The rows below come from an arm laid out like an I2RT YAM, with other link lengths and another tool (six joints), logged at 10 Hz.
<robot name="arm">
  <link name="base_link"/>
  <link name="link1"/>
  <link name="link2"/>
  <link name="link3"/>
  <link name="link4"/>
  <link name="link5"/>
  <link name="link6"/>
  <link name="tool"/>
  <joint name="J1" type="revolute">
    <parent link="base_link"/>
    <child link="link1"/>
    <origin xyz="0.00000 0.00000 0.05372"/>
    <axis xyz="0 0 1"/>
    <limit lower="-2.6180" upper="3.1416"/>
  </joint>
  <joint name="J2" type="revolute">
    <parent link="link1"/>
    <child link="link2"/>
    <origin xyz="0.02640 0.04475 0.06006"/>
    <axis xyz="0 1 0"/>
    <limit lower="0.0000" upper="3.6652"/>
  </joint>
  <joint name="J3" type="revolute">
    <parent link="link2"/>
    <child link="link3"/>
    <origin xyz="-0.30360 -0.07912 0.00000"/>
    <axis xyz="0 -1 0"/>
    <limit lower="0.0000" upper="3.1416"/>
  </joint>
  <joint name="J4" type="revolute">
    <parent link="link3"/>
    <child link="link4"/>
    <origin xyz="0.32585 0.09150 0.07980"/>
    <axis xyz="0 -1 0"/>
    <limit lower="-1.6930" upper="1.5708"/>
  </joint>
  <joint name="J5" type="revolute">
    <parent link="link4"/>
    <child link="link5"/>
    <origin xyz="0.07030 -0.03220 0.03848"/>
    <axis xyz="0 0 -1"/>
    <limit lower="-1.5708" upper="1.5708"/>
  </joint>
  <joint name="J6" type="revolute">
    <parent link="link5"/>
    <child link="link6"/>
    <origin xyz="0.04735 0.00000 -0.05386"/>
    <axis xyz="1 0 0"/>
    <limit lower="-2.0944" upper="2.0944"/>
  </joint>
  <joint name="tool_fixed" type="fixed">
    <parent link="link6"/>
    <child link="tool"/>
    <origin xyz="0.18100 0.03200 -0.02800" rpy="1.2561 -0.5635 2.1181"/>
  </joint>
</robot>
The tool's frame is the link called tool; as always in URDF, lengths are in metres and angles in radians.
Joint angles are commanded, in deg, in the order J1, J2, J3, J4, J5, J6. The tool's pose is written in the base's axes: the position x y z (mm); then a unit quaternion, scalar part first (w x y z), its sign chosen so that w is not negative. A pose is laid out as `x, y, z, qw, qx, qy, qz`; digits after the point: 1 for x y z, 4 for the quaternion.
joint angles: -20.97, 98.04, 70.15, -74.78, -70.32, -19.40
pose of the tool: 382.6, 117.9, 219.6, 0.5123, -0.6583, -0.1878, -0.5186
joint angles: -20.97, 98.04, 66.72, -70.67, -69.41, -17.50
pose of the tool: 378.7, 118.8, 196.8, 0.5093, -0.6678, -0.1815, -0.5116
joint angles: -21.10, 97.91, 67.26, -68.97, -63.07, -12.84
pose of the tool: 380.0, 110.4, 176.0, 0.4797, -0.7105, -0.1826, -0.4814
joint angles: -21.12, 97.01, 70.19, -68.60, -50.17, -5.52
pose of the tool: 382.8, 86.9, 150.4, 0.4046, -0.7857, -0.1883, -0.4283
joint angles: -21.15, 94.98, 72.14, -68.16, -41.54, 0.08
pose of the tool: 386.5, 65.3, 144.1, 0.3377, -0.8287, -0.1854, -0.4059
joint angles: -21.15, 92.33, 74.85, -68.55, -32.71, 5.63
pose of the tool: 390.8, 39.1, 149.4, 0.2597, -0.8645, -0.1770, -0.3922
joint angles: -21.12, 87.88, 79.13, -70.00, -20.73, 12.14
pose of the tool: 392.8, -1.1, 173.9, 0.1432, -0.8962, -0.1612, -0.3877
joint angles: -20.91, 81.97, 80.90, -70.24, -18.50, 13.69
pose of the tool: 389.6, -6.3, 216.5, 0.0963, -0.8824, -0.1683, -0.4288
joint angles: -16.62, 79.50, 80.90, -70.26, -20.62, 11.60
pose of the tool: 383.7, 31.5, 234.2, 0.1186, -0.8574, -0.2227, -0.4486
